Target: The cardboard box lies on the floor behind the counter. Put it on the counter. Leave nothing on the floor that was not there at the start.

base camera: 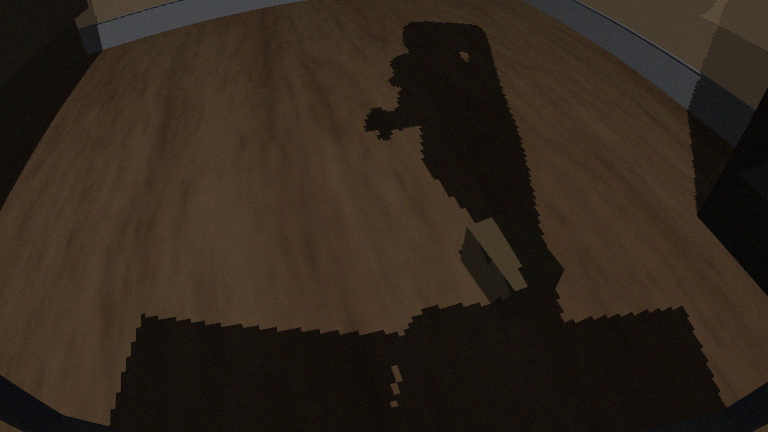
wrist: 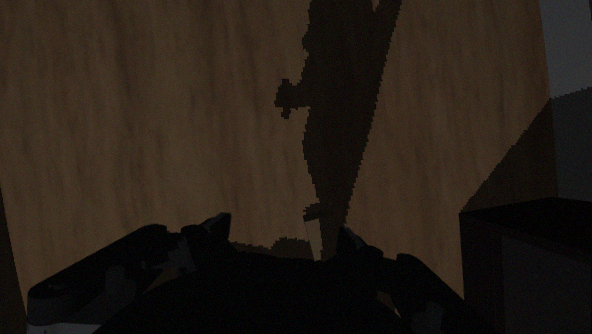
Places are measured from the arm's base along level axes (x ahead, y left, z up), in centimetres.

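Where they show: gripper, between the fingertips: (wrist: 284, 232).
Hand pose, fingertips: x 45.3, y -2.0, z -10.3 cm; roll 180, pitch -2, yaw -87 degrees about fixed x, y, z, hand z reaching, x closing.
Note:
After its pixels a point has its place.
The cardboard box (base camera: 502, 248) @(x 36.2, y -10.2, z -34.6 cm) (wrist: 314, 239) @(x 35.8, y -9.7, z -34.6 cm) is small and tan, with a lit top and a darker side. It lies on the floor, right of the middle in the base view, partly within the arm's shadow. In the wrist view its narrow lit part shows between the fingertips, nearer the right one, and its lower part is hidden by the gripper body. My gripper (wrist: 284, 232) @(x 45.3, y -2.0, z -10.3 cm) is open, with no object between its fingers, and is apart from the box. I cannot tell which dark piece of furniture is the counter.
A dark block-like unit (base camera: 743, 231) @(x 38.3, y -47.8, z -35.5 cm) (wrist: 545, 285) @(x 34.4, y -59.4, z -29.6 cm) stands on the right. Another dark surface (base camera: 32, 64) @(x 84.7, y 83.3, z -28.0 cm) borders the floor on the left. A grey baseboard (base camera: 639, 64) @(x 96.0, y -61.6, z -37.5 cm) (wrist: 570, 45) @(x 89.9, y -63.5, z -35.0 cm) runs along the wall. The arm's and base's shadows fall on the wooden floor (base camera: 241, 188) @(x 50.7, y 19.1, z -39.6 cm) (wrist: 150, 125) @(x 53.7, y 30.2, z -39.6 cm).

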